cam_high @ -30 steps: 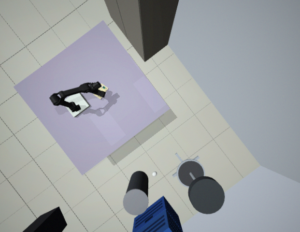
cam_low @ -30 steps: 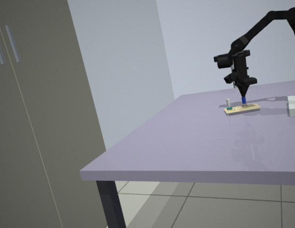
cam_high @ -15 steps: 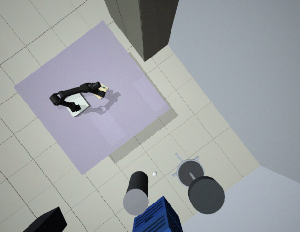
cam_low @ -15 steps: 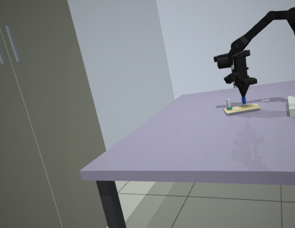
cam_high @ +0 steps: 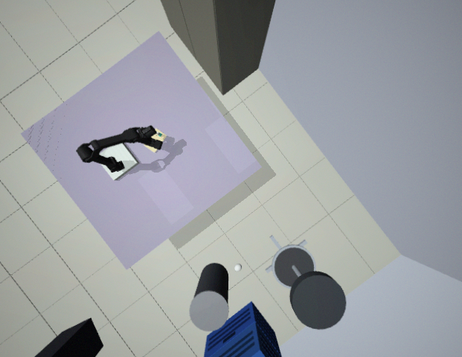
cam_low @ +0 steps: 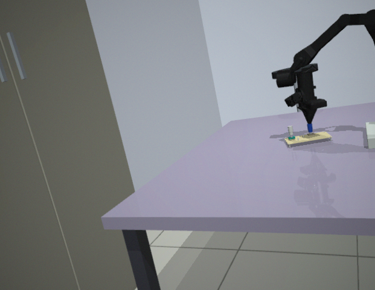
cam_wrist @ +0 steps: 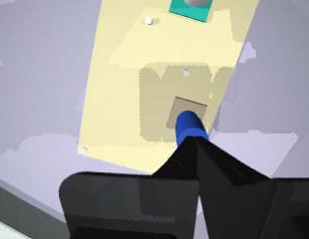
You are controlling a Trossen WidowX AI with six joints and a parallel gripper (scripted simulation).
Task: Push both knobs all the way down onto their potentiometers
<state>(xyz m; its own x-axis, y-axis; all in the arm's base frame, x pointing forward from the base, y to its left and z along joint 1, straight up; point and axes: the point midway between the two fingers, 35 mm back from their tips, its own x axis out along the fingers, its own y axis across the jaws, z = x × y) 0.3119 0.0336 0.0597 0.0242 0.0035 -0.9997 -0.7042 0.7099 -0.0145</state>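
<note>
My gripper tip is now 2 cm above the blue knob. Round my gripper tip: grey knob: 6 cm to the left, 6 cm ahead.
</note>
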